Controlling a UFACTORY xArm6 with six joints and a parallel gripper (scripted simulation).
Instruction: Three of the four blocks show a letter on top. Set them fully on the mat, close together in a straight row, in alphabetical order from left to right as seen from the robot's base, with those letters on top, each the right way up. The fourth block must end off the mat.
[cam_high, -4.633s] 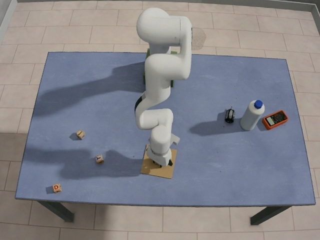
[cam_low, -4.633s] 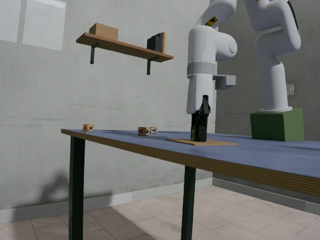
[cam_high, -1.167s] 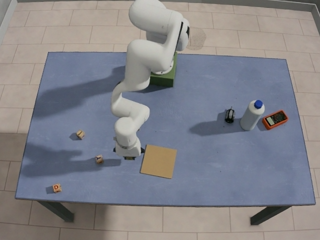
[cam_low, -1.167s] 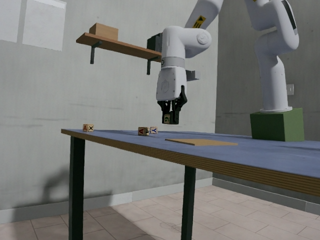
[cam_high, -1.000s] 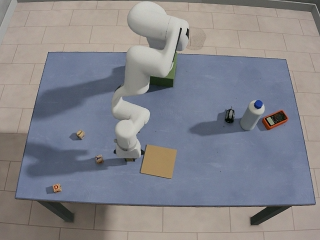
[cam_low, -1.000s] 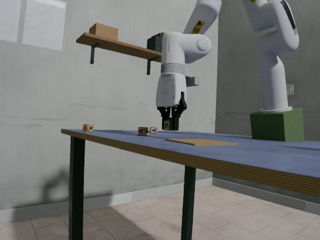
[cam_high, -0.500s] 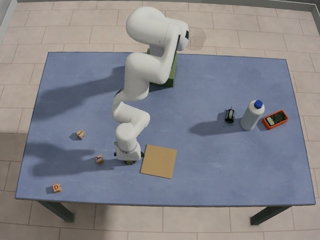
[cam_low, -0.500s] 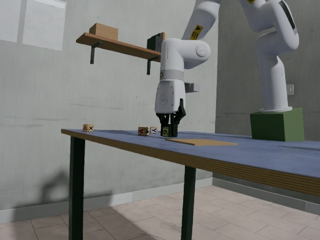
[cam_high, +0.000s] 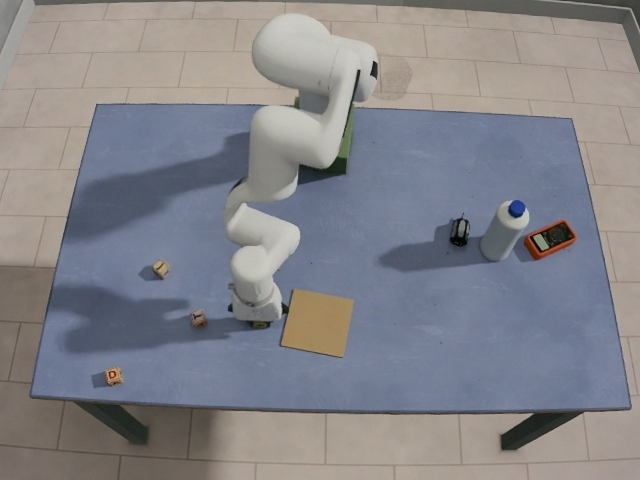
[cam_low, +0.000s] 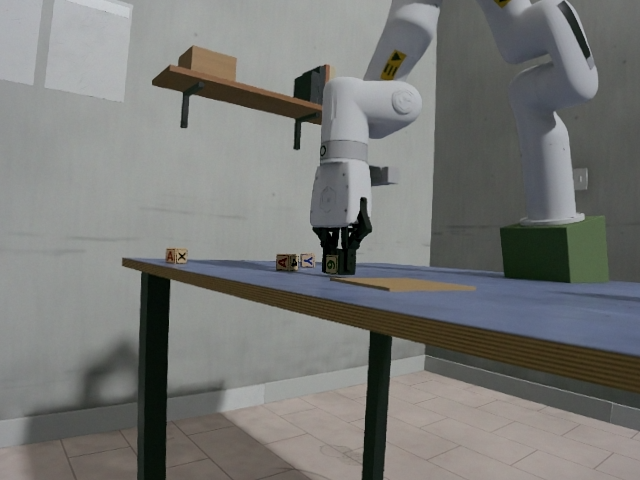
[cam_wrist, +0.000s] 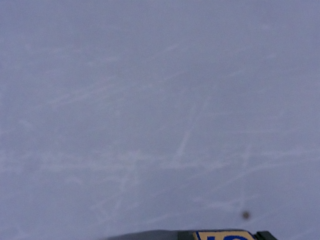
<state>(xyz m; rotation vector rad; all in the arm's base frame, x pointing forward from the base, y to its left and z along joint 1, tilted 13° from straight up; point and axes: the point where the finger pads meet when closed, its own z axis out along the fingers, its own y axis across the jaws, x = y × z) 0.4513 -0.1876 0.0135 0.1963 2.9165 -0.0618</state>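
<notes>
Now: hand 33 cm to the left of the wooden block, 10 cm short of it and 1 cm above it. The rest, counted from my hand: black object 50 cm to the left, 18 cm behind, 1 cm below; tan mat 13 cm to the left, 2 cm below, 2 cm ahead; orange multimeter 73 cm to the left, 12 cm behind, 1 cm below.
</notes>
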